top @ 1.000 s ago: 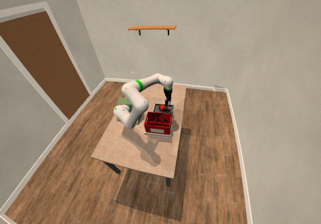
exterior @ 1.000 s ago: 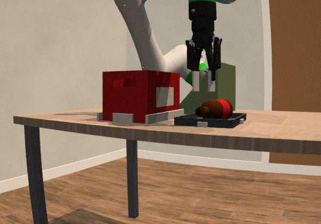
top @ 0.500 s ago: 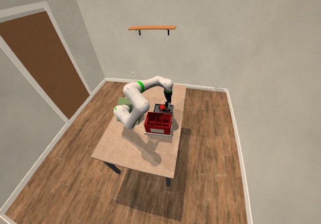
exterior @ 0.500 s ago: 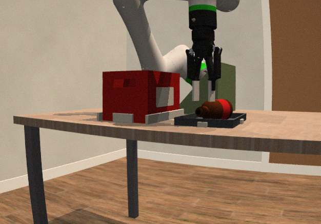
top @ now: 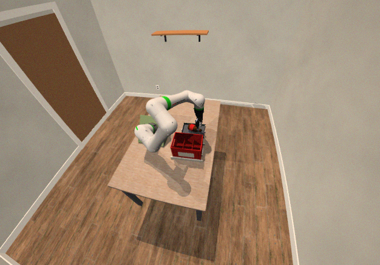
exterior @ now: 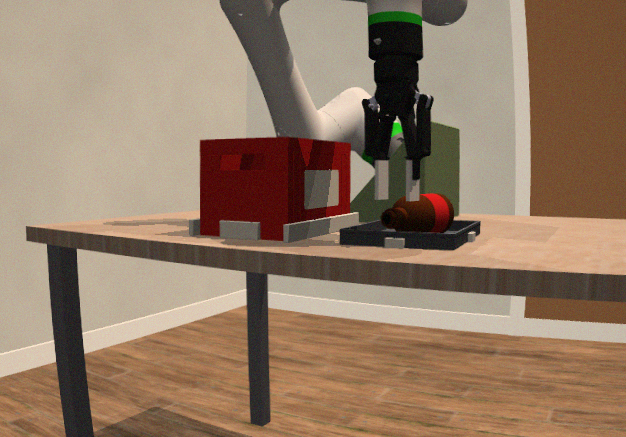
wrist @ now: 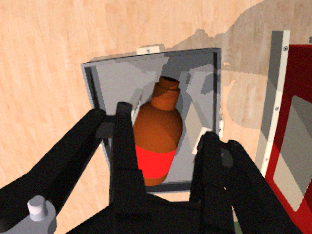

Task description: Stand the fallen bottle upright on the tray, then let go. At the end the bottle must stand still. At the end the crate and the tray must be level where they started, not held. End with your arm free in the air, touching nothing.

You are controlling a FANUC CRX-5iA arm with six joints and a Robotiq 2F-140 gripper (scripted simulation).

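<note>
My gripper is now 6 cm above the brown bottle, 5 cm past it and 2 cm to the right of it. The rest, counted from my hand: dark tray: 9 cm below, 7 cm behind, 2 cm to the left; red crate: 26 cm to the right, 8 cm behind, 2 cm below.
</note>
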